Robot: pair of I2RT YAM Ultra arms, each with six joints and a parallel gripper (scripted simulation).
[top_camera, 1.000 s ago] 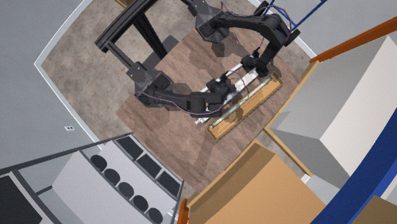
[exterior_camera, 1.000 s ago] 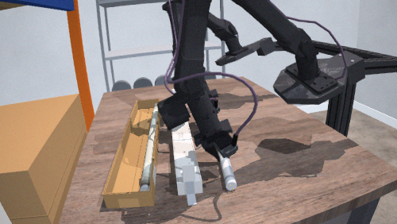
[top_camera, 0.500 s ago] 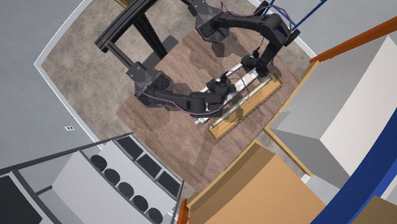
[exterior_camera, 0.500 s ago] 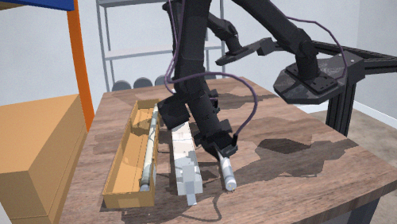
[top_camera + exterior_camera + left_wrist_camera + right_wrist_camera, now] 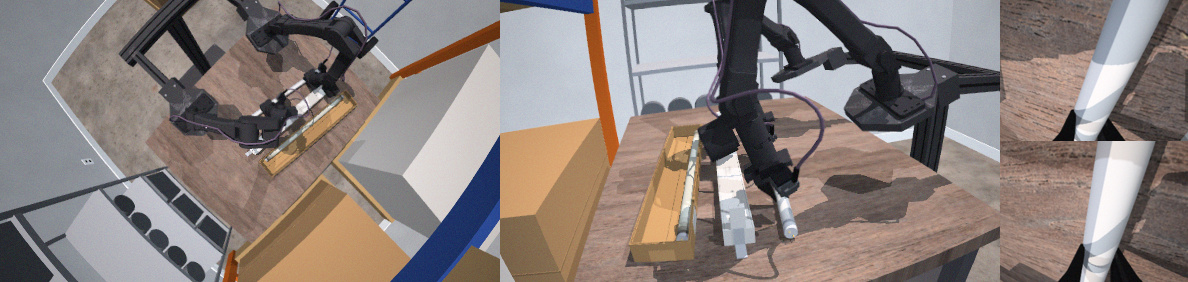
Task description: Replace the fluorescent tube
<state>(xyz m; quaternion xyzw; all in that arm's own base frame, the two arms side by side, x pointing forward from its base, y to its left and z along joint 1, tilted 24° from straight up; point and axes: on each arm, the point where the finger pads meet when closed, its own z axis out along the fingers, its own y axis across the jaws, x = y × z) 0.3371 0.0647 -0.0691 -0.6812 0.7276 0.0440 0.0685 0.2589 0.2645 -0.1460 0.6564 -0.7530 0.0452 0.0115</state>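
Right now my right hand is 2 cm short of the LED tube, 12 cm to the right of it and 1 cm above it. From my right hand the other things lie so: old fluorescent tube: 24 cm ahead, 7 cm to the left, 1 cm below; then carton: 28 cm ahead, 7 cm to the left; then grey light fixture: 14 cm ahead, 8 cm to the left, 3 cm above.
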